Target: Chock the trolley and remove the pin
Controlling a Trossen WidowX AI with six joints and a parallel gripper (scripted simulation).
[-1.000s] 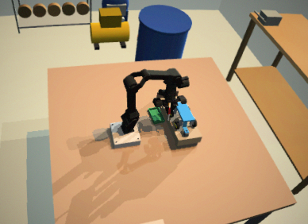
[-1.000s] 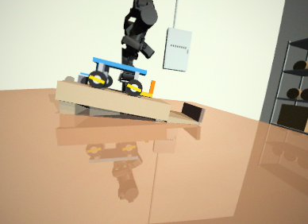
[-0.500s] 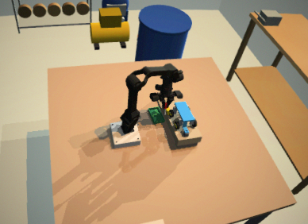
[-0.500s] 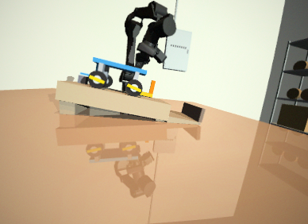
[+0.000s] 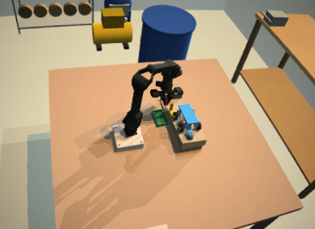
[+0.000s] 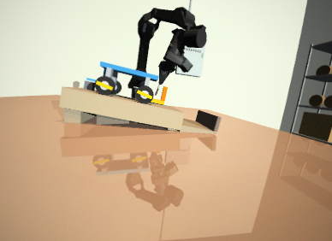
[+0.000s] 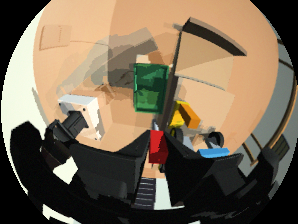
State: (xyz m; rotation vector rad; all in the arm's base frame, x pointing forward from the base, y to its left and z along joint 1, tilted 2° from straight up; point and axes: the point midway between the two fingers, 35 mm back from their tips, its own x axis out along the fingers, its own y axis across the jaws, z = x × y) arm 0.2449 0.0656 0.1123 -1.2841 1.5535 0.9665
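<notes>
My gripper tip is 50 mm above the yellow chock, 40 mm short of it and 20 mm to the left of it. From my gripper tip the other things lie so: blue-decked trolley 120 mm to the right, 90 mm ahead, 20 mm below; red-headed stop pin right at my gripper tip.
</notes>
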